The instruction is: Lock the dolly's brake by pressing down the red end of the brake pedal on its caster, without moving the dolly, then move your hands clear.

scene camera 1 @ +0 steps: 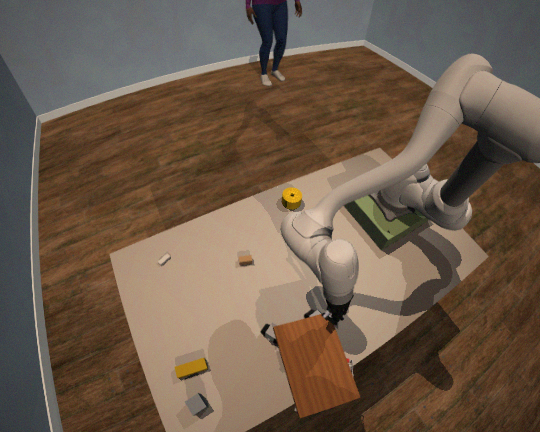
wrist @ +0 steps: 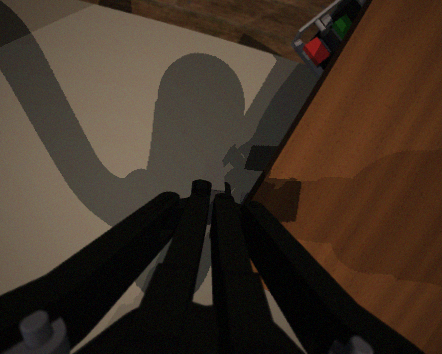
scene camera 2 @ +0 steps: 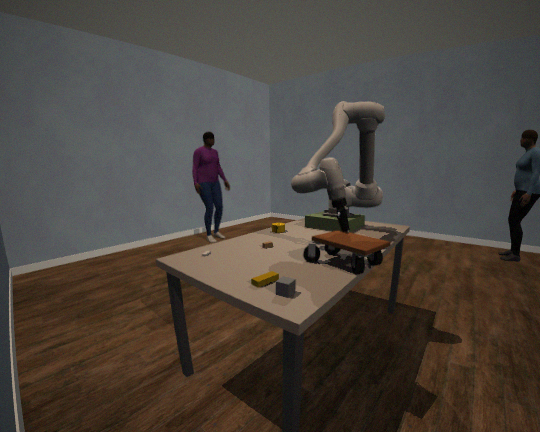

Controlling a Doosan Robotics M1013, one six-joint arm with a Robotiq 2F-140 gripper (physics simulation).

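Frame: origin at the arm's base, x ahead, y left, z up, level; millimetres.
Where they show: gripper, fingertip midpoint: [scene camera 1: 337,325] [wrist: 213,174]; arm's base, origin of the base link: [scene camera 1: 391,202].
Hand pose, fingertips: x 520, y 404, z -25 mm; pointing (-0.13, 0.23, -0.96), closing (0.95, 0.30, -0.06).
Things, the pixels of their top centre, and the offset from my fingertips. "spot": a spot on its surface instead. Level surfaces: height alone.
- brake pedal's red end, surface spot: [wrist: 317,51] [scene camera 1: 346,360] spot: dy +126, dx +35, dz +29 mm
- pedal's green end, surface spot: [wrist: 343,26] spot: dy +154, dx +46, dz +27 mm
- table, its level: dz -60 mm
- yellow cylinder, middle of its top: [scene camera 1: 292,194] [scene camera 2: 278,224] dy -628, dx -98, dz -8 mm
- small orange block, middle of its top: [scene camera 1: 245,258] [scene camera 2: 267,242] dy -396, dx +212, dz -34 mm
- white piece, middle of its top: [scene camera 1: 163,259] dy -515, dx +540, dz -49 mm
- yellow bar, middle of its top: [scene camera 1: 190,367] [scene camera 2: 265,276] dy -48, dx +536, dz -35 mm
- grey cube, middle of its top: [scene camera 2: 285,280] [scene camera 1: 195,404] dy +78, dx +549, dz -8 mm
The dolly, a brown wooden board [scene camera 1: 317,367] [scene camera 2: 352,241] [wrist: 365,130] on black-wheeled casters, stands at the table's long edge. Its brake pedal's red end [scene camera 1: 348,360] [wrist: 317,51] pokes out beside the board, on the side facing the table's edge. The pedal's green end [wrist: 343,26] lies nearer the board in the wrist view; the board hides part of that caster. My gripper [scene camera 1: 330,326] [scene camera 2: 346,231] [wrist: 213,174] is shut and empty, pointing down at the board's corner nearest the arm, away from the red end. Whether the fingertips touch the board cannot be told.
On the table [scene camera 1: 200,310] [scene camera 2: 220,270] are a yellow cylinder [scene camera 1: 292,198] [scene camera 2: 278,228], a small orange block [scene camera 1: 245,260] [scene camera 2: 267,245], a white piece [scene camera 1: 164,259], a yellow bar [scene camera 1: 191,368] [scene camera 2: 265,279] and a grey cube [scene camera 1: 196,404] [scene camera 2: 286,287]. The arm's green base [scene camera 1: 372,220] is behind. Two people stand beyond.
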